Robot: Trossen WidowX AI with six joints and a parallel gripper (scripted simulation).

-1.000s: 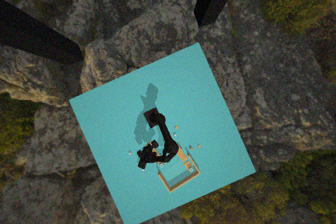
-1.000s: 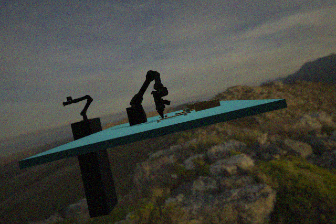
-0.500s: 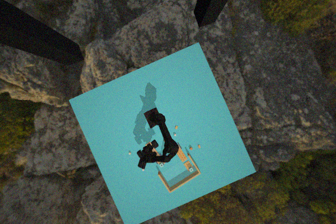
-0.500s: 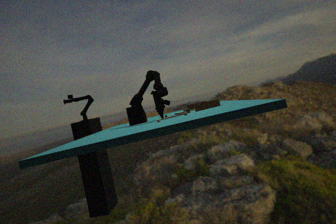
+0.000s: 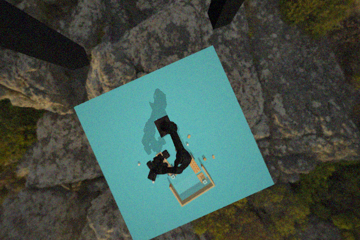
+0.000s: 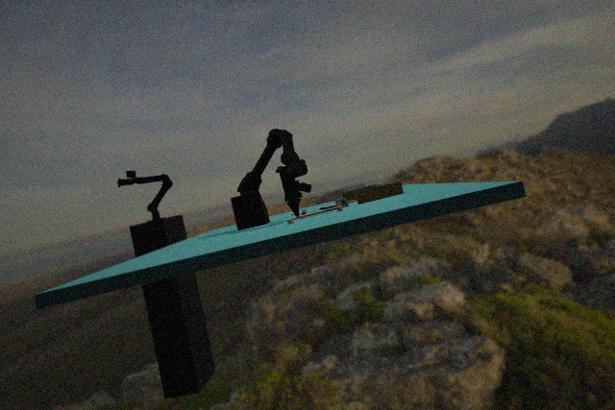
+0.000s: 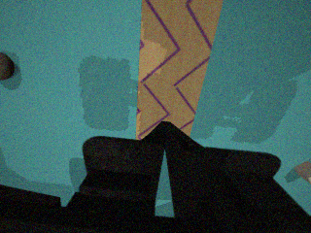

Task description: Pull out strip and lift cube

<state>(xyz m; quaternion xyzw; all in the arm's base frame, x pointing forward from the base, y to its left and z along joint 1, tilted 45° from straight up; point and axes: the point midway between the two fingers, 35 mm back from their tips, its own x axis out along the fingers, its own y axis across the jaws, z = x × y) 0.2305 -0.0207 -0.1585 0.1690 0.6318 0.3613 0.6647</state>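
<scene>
Now: gripper tip 15 cm to the right of the brown peg.
</scene>
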